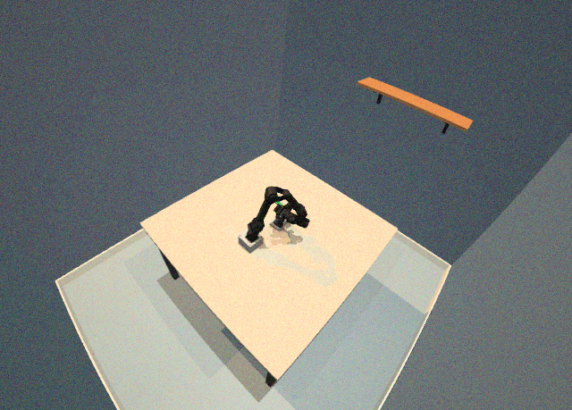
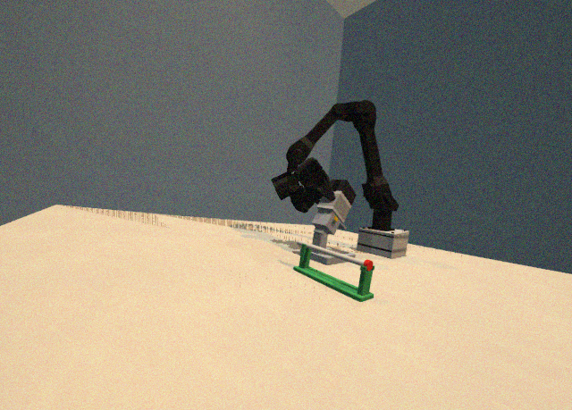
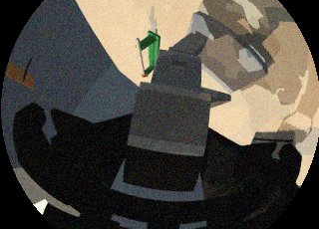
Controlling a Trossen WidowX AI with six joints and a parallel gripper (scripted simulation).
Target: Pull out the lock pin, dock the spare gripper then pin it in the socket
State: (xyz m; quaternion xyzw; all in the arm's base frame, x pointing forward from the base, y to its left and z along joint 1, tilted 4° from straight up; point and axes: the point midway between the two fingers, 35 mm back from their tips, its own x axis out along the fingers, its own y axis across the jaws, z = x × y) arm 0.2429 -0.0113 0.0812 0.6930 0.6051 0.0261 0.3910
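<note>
Now: gripper tip 10 mm to the left of the spare gripper. The rest, counted from my gripper tip: green cradle 130 mm ahead, 100 mm to the left, 100 mm below; then grey mount 70 mm below, 10 mm to the right, 10 mm ahead.
</note>
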